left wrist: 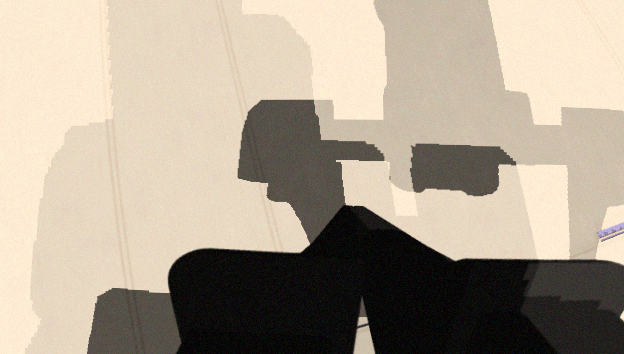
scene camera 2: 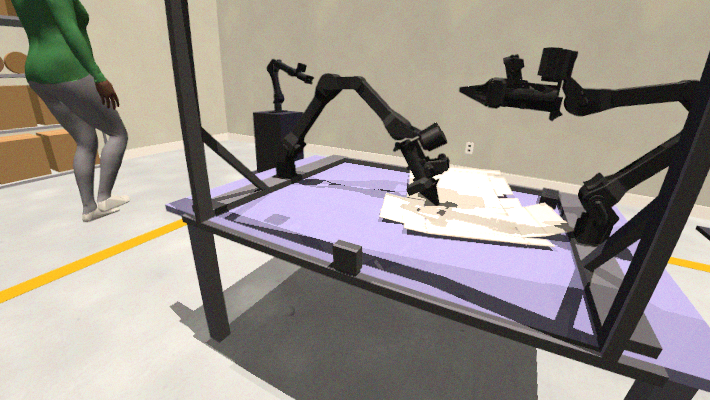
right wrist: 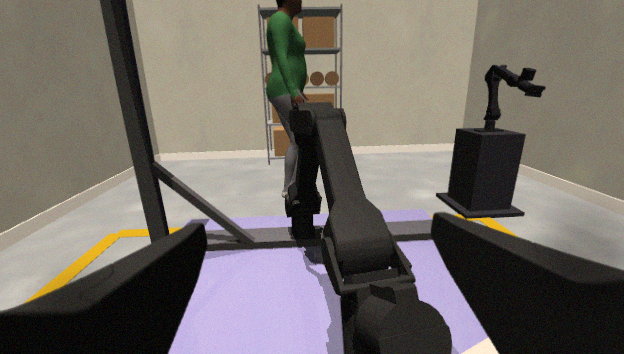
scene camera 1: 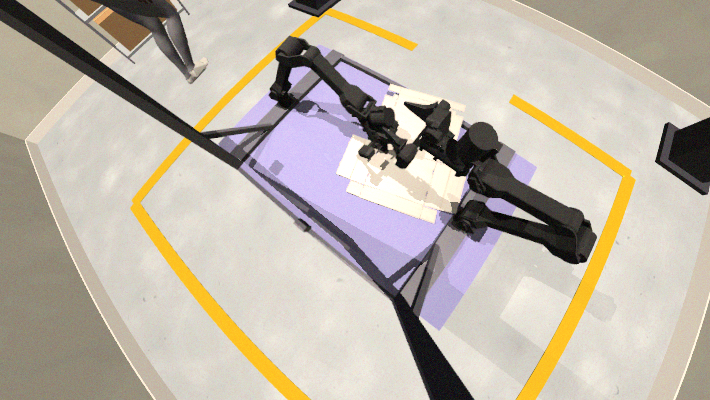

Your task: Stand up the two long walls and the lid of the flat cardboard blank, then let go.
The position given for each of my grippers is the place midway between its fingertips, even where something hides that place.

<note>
My right gripper [scene camera 1: 393, 115] is open, holding nothing. Further things: my left gripper [scene camera 2: 438, 205] and a dark frame [scene camera 1: 251, 141].
My left gripper is seen too in the left wrist view [left wrist: 351, 216] and in scene camera 1 [scene camera 1: 387, 153]. My right gripper is seen too in scene camera 2 [scene camera 2: 462, 89] and in the right wrist view [right wrist: 320, 228].
</note>
